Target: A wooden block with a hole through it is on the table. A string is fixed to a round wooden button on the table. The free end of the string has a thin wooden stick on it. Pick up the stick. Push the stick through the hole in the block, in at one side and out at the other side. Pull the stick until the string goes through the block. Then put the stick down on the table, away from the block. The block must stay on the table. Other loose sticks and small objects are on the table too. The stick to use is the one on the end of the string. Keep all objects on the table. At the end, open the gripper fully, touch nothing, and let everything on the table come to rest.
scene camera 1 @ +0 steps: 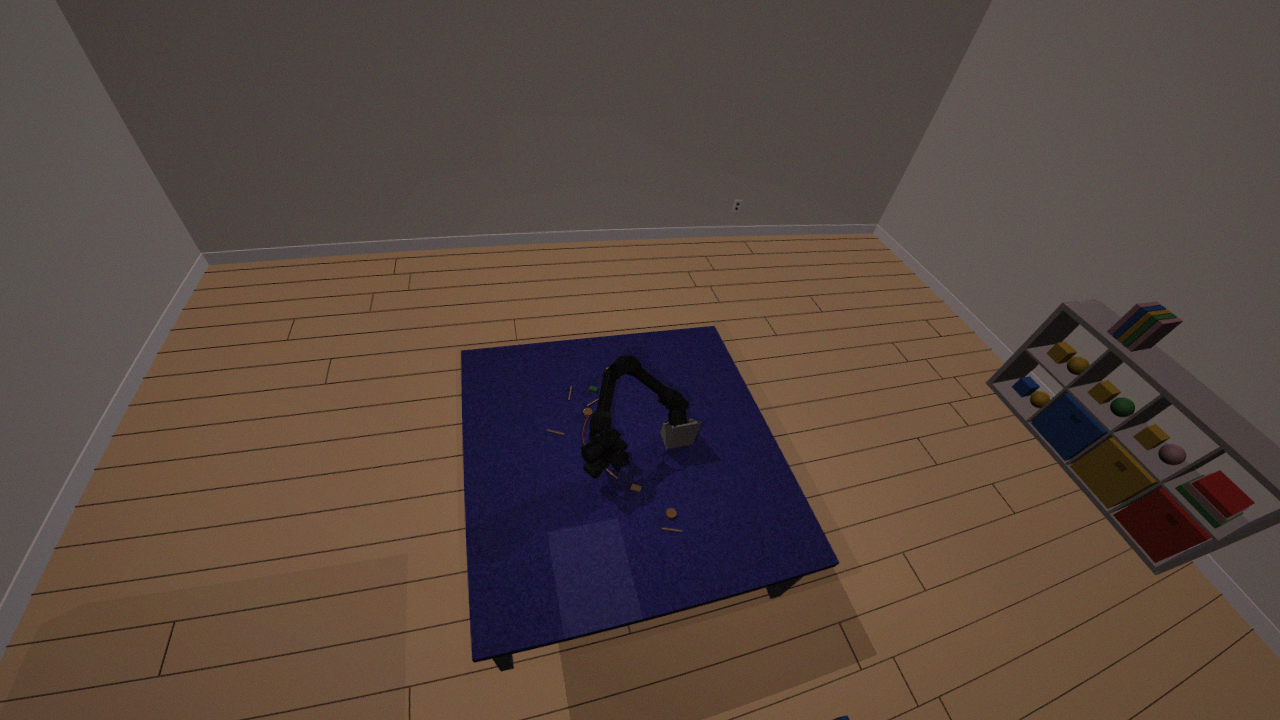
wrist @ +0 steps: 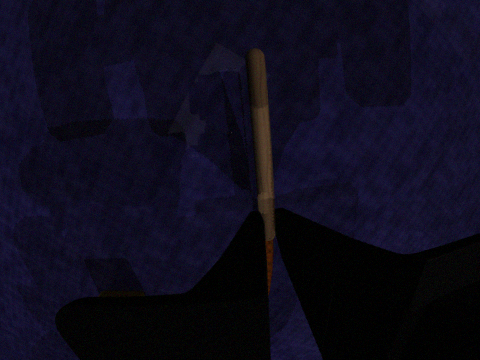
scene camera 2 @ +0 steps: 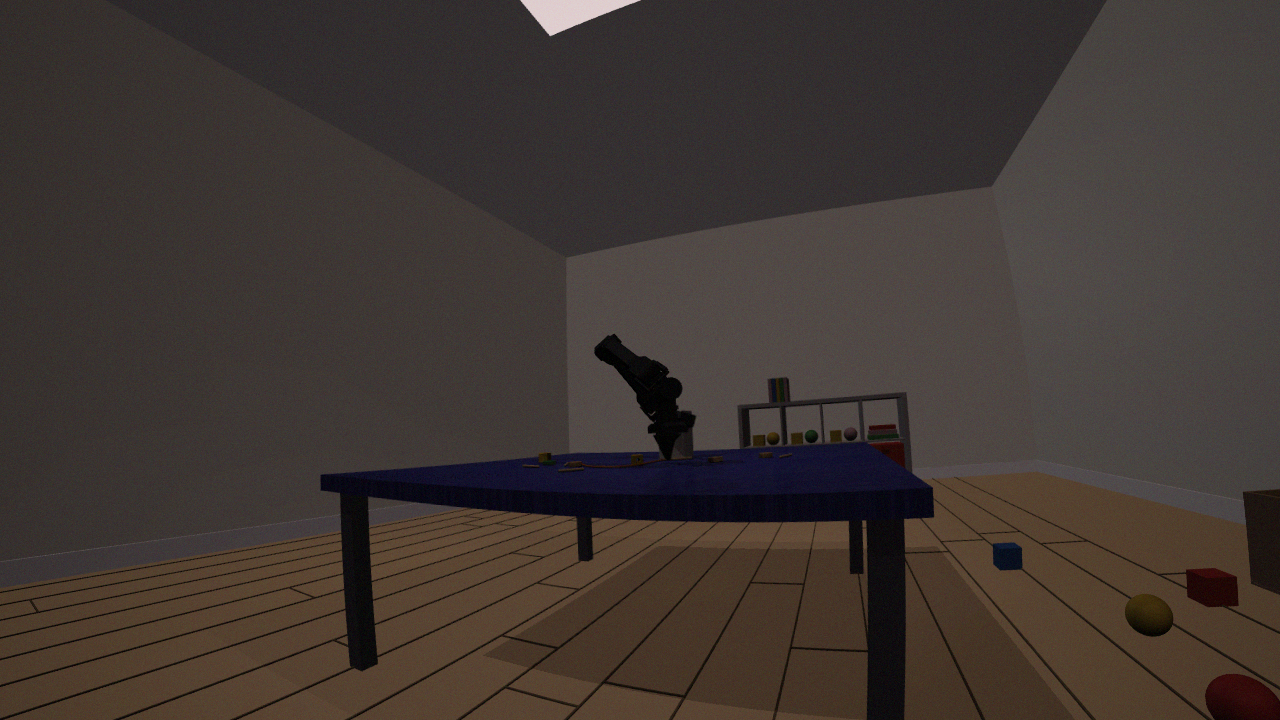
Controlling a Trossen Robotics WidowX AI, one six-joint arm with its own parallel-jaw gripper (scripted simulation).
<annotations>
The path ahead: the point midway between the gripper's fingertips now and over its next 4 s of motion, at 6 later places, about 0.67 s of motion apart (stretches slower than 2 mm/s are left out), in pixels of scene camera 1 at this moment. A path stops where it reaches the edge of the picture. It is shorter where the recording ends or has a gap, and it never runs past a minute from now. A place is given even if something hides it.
The gripper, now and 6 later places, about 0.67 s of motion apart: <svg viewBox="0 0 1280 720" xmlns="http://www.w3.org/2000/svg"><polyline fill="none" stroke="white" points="604,467 604,464 605,462 602,460 599,458 595,455 592,453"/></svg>
</annotations>
